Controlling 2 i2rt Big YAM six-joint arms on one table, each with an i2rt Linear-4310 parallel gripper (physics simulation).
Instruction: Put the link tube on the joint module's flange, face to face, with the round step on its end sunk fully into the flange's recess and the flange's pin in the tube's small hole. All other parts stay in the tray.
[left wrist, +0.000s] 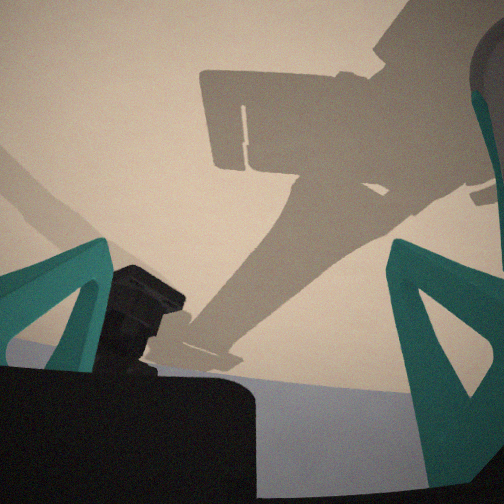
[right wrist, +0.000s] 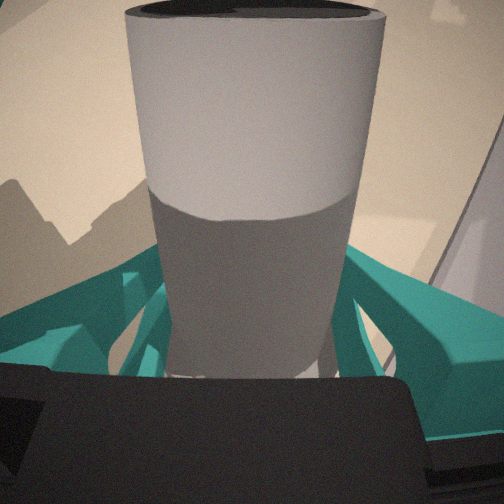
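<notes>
In the right wrist view my right gripper (right wrist: 250, 320) is shut on the link tube (right wrist: 252, 165), a thick grey cylinder held between the teal fingers and pointing away from the camera. Its far end shows a dark rim at the top edge of the view. In the left wrist view my left gripper (left wrist: 247, 245) is wide open and empty above the beige table. A black blocky part (left wrist: 135, 315) stands just inside the left finger; I cannot tell whether it is the joint module. The flange, its recess and its pin are not in view.
A grey panel with a dark edge (right wrist: 480, 240), probably the tray, runs along the right side of the right wrist view. A grey rounded shape with a teal strip (left wrist: 487, 100) shows at the left wrist view's top right edge. Arm shadows cross the table.
</notes>
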